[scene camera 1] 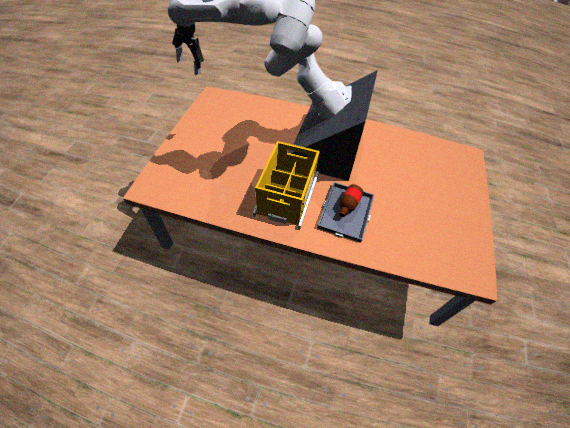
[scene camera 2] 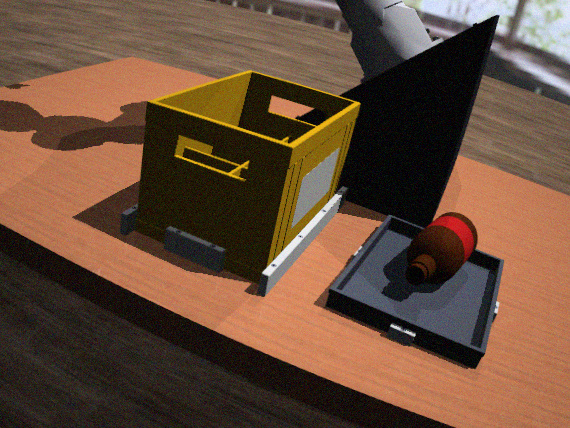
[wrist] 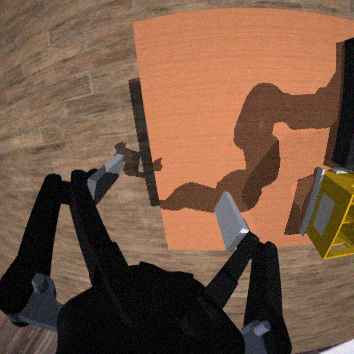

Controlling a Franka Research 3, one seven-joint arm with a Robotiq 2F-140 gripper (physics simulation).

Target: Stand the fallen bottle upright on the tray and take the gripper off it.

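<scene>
A brown bottle [scene camera 1: 351, 198] [scene camera 2: 444, 246] with a red band lies on its side on the dark grey tray [scene camera 1: 345, 226] [scene camera 2: 440, 316]. Its base end is by the tray's back rim, and its neck points toward the front and the crate side. My gripper [scene camera 1: 189, 63] [wrist: 171, 184] is open and empty, high up beyond the table's far left corner in scene camera 1, well away from the bottle and tray. The gripper does not show in scene camera 2. The bottle and tray do not show in the wrist view.
A tall yellow crate [scene camera 1: 279, 209] [scene camera 2: 215, 215] [wrist: 342, 194] with compartments stands left of the tray, with a light rail [scene camera 2: 300, 237] along its side. A large black slanted panel [scene camera 1: 340, 152] [scene camera 2: 415, 140] [wrist: 346, 105] rises behind the tray, near the arm's base.
</scene>
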